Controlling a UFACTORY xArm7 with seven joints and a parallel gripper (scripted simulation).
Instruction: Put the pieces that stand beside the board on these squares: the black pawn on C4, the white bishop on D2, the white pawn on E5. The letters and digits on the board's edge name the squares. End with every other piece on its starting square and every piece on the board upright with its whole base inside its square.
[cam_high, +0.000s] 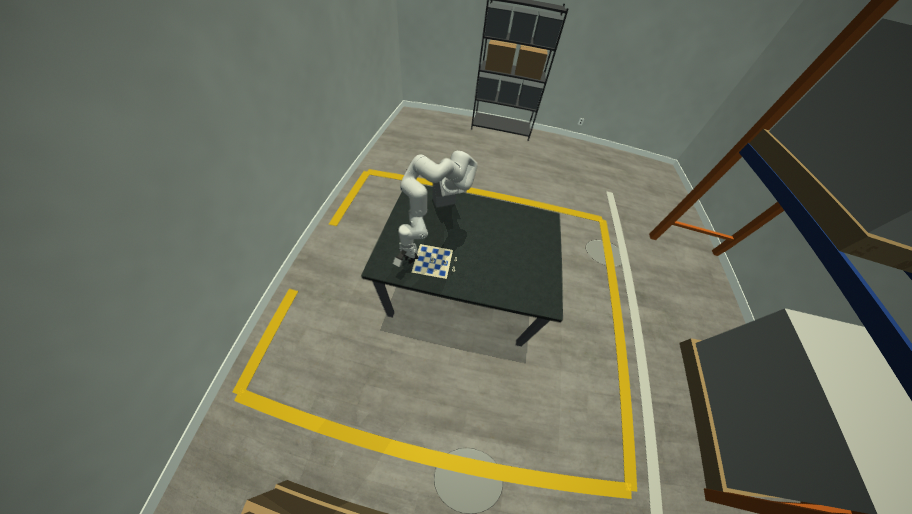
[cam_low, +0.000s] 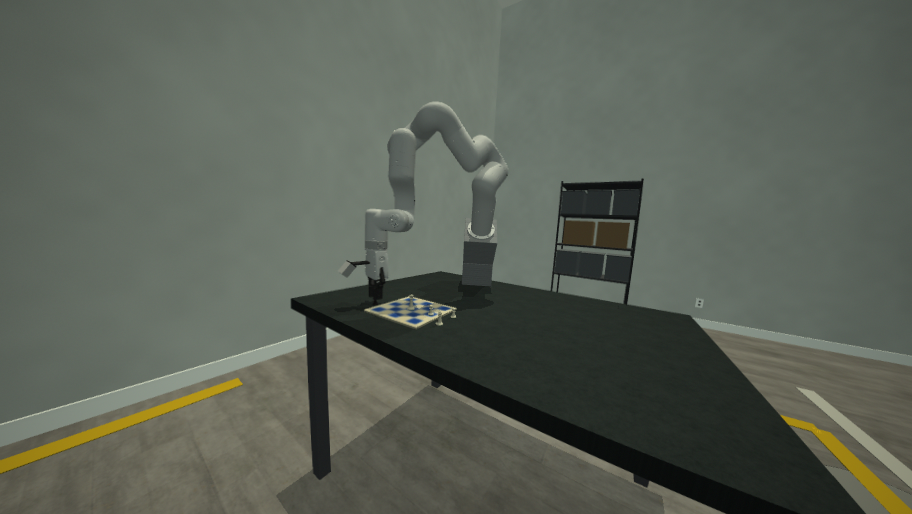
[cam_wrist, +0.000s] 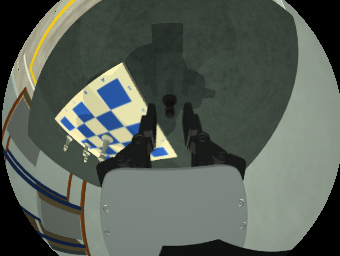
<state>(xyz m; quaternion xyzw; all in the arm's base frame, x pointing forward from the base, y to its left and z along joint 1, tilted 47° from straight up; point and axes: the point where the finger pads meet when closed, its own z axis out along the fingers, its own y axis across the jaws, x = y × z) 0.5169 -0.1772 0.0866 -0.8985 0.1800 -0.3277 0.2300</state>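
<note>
Right now the black pawn is 30 mm below my hand. Round my hand: white piece (40 mm behind, 130 mm to the left, 10 mm below); then cream chessboard (50 mm behind, 140 mm to the left, 40 mm below).
</note>
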